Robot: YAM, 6 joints.
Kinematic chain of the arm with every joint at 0, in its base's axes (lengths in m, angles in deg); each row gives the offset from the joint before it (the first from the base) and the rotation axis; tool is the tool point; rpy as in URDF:
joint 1: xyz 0 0 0.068 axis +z
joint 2: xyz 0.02 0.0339 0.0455 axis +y
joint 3: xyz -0.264 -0.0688 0 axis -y
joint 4: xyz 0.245 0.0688 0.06 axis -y
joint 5: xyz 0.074 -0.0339 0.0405 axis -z
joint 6: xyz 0.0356 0 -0.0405 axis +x
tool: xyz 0 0 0 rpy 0 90 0
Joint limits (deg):
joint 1: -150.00..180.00
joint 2: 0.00..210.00
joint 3: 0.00..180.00
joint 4: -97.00..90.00
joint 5: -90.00..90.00
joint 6: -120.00..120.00
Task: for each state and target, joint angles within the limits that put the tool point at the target. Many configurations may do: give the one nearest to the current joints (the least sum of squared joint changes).
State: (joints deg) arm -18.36 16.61 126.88 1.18 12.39 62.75
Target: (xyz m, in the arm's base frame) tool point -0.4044 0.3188 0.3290
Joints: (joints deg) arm -39.33 0.00 138.19 -21.72 15.89 62.75
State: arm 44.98 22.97 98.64 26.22 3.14 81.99
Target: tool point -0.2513 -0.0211 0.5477
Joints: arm 5.16 16.37 92.17 25.16 -2.57 81.99
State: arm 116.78 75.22 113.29 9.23 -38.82 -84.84
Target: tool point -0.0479 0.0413 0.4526
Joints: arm 116.64 29.11 62.15 -17.50 -43.05 -84.84
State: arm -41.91 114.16 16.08 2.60 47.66 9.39
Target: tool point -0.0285 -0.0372 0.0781
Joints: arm -80.03 101.90 4.50 -51.26 75.77 9.39
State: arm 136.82 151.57 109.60 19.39 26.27 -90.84
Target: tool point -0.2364 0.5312 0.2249
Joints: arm 115.59 141.89 117.53 21.60 27.21 -90.84
